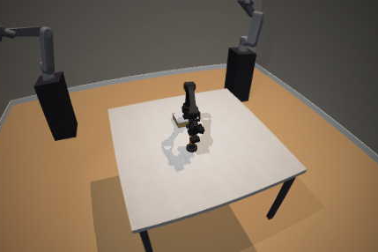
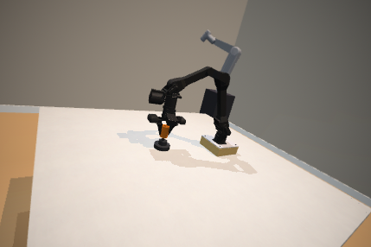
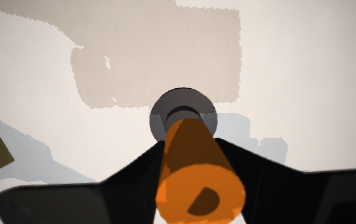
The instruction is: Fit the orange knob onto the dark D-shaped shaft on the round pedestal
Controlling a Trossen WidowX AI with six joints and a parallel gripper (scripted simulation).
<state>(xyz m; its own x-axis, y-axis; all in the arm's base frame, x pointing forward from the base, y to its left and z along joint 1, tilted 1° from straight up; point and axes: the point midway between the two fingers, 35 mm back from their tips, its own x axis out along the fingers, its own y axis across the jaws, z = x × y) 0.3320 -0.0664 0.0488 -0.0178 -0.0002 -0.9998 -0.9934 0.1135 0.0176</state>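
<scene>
The orange knob is 20 mm above my gripper tip. The rest, counted from my gripper tip: dark shaft: 40 mm below.
</scene>
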